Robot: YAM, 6 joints.
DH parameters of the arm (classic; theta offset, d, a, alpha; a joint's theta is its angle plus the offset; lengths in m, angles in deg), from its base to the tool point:
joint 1: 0 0.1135 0.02 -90
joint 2: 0 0 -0.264 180
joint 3: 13.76 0 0.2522 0
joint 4: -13.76 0 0.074 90
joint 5: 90 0 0 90
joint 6: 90 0.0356 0 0
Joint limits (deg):
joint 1: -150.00..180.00
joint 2: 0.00..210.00
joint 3: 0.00..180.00
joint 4: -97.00..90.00
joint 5: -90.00..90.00
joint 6: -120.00..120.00
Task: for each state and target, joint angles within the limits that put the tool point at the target. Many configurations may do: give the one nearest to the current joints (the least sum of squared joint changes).
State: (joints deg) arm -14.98 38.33 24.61 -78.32 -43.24 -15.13
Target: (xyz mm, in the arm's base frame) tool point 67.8 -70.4 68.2
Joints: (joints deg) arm -54.21 78.47 12.26 -36.88 -22.86 -15.13
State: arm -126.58 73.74 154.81 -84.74 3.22 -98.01
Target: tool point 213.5 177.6 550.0
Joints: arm -140.44 46.09 171.06 -78.11 1.49 -98.01
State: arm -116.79 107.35 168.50 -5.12 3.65 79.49
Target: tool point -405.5 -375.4 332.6
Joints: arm -136.87 134.74 136.38 -20.48 5.20 79.49
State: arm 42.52 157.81 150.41 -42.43 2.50 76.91
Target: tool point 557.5 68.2 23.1
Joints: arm 7.27 166.96 142.50 -45.99 4.72 76.91
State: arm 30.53 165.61 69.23 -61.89 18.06 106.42
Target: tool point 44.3 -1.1 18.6
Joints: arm 18.48 167.38 28.66 -71.90 25.07 106.42
